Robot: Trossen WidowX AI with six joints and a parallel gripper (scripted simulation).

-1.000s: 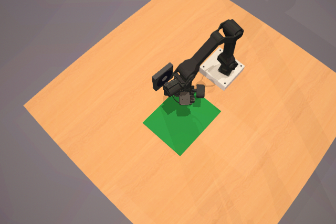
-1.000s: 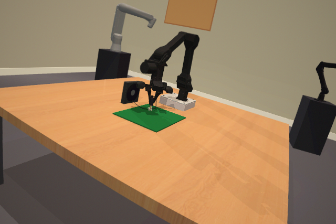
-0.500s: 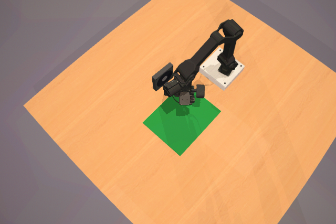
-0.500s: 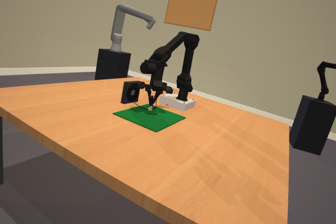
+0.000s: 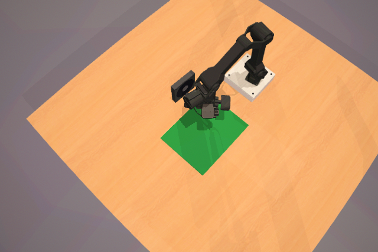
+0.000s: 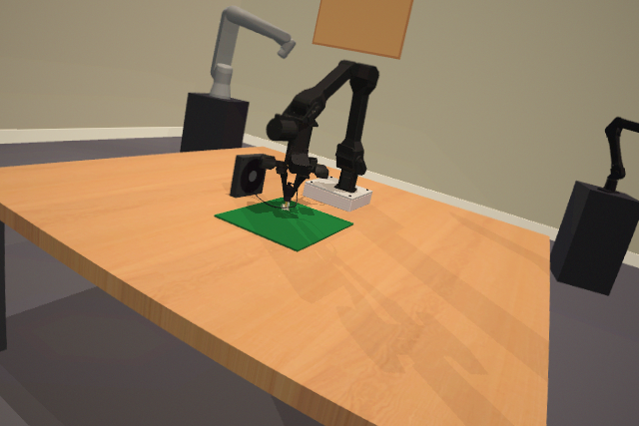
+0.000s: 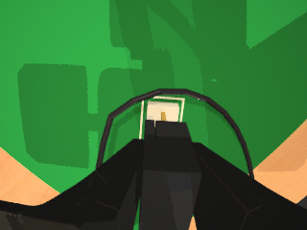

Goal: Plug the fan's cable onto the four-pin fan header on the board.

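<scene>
My gripper tip is 10 mm past the dark plug and 10 mm below it. Round my gripper tip: black fan: 40 mm behind, 130 mm to the right, 20 mm above; green board: 70 mm ahead, 40 mm to the left, 50 mm below; white four-pin fan header: 10 mm behind, 40 mm below.
</scene>
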